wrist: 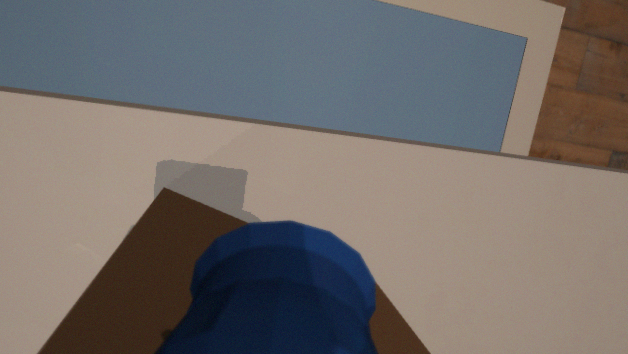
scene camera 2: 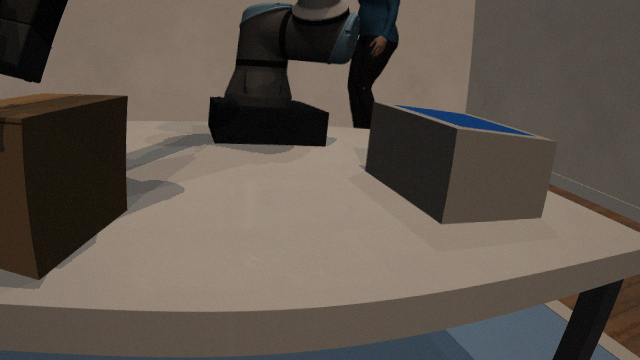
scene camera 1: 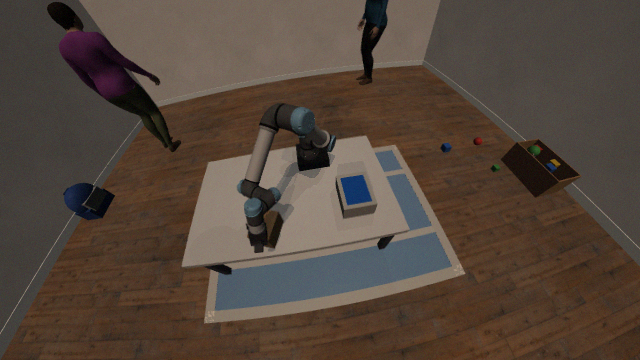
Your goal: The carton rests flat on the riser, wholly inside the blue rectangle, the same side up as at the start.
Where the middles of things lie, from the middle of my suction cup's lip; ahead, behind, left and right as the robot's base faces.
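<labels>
Counting from my suction cup, I find the grey riser (scene camera 2: pixel 457 168) 260 mm behind it, 570 mm to the left of it and 80 mm below it. The brown carton (scene camera 2: pixel 70 149) is 10 mm to the left of my suction cup and 120 mm behind it, and it lies 70 mm below.
</labels>
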